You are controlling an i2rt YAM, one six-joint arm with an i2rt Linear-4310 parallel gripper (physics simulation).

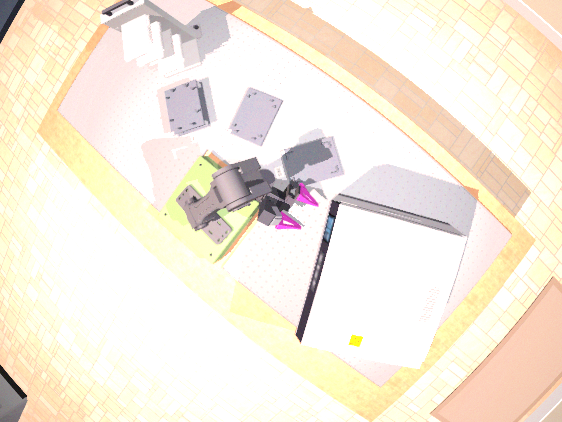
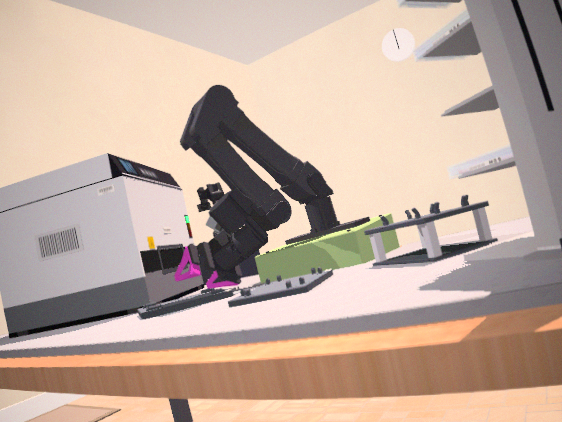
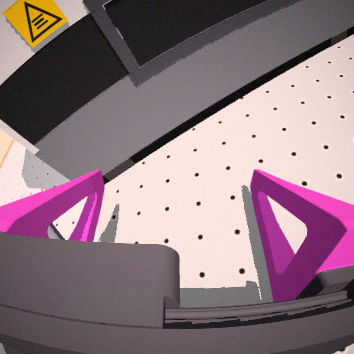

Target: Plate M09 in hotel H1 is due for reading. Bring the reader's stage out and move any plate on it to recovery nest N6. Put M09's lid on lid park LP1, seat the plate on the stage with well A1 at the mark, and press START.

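Frame: origin at the arm's base, x ahead, y left, z up, level; millimetres.
Where they show: gripper, fingertip midpoint: [image 1: 309, 216] [image 2: 191, 282] [image 3: 176, 177]; arm's base at its link origin: [image 2: 327, 233].
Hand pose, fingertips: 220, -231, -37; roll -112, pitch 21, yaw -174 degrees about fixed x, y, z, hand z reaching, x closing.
Observation:
Things, the pixels of their top centre, and the offset from my fingertips, as dx, dy, dz. "spot": a spot on its surface instead.
- grey reader at its top centre: [image 1: 382, 294] [image 2: 90, 180] +47, -261, +310
- dark framed panel at its top centre: [image 2: 170, 248] -46, -107, +89
- low plate at its top centre: [image 2: 508, 150] +73, +692, +79
- yellow warning label at a spot on its surface: [image 3: 35, 20] [image 2: 151, 243] spot: +48, -47, +104
- dark control strip at a spot on its surface: [image 1: 313, 280] spot: -55, -121, +277
My gripper [image 1: 309, 217] [image 2: 194, 282] [image 3: 176, 177] is open and empty, low in front of the reader's front face. The white and grey reader [image 1: 385, 280] [image 2: 70, 240] [image 3: 165, 105] has a dark framed panel [image 2: 171, 258] low on its front; no stage shows outside it. Hotel H1 [image 1: 172, 20] [image 2: 520, 115] holds several plates on shelves; a low plate [image 2: 482, 165] has a label that looks like M09. A raised stand [image 1: 185, 107] [image 2: 425, 220] and two flat nests [image 1: 256, 116] [image 2: 282, 289], [image 1: 314, 159] [image 2: 185, 302] look empty. I cannot tell which is LP1 or N6. START cannot be made out.
The arm stands on a green base block [image 1: 212, 255] [image 2: 310, 257] between the stand and the reader. A yellow warning label [image 2: 151, 243] [image 3: 35, 20] is on the reader's front. A dark control strip [image 1: 313, 280] [image 2: 145, 172] runs along its top front edge.

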